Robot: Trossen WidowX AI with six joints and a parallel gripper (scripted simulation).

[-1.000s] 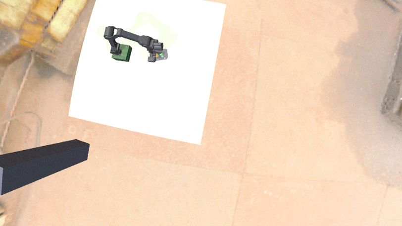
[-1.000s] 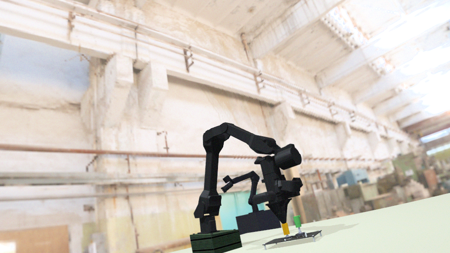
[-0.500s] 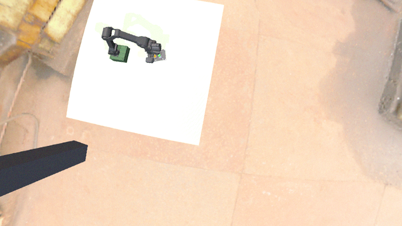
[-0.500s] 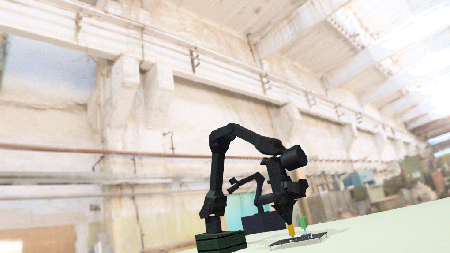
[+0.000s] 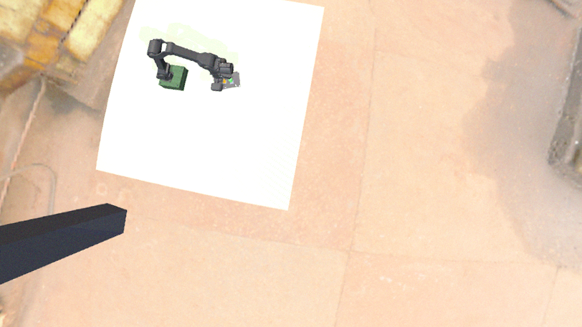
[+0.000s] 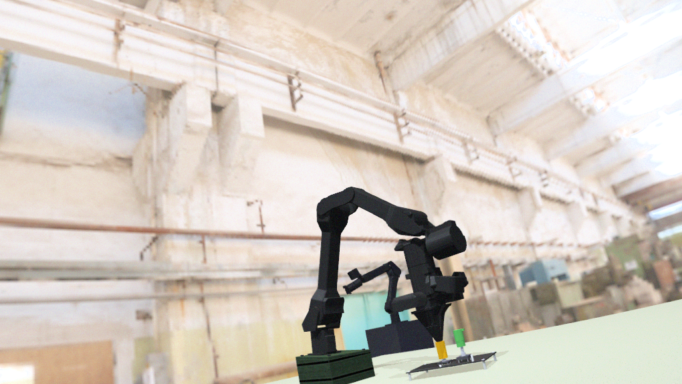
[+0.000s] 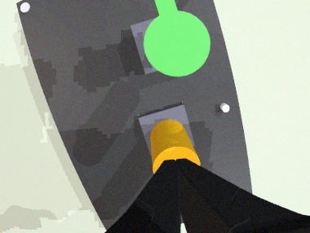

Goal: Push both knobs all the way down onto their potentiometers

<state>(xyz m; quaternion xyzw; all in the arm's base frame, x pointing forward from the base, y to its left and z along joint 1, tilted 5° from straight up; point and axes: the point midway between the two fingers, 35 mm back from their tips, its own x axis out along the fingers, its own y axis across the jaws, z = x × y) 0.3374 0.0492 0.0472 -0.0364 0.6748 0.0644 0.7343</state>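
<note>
My gripper tip is 50 mm short of the green knob and 10 mm to the right of it. The rest, counted from my gripper tip: orange knob 20 mm below.
</note>
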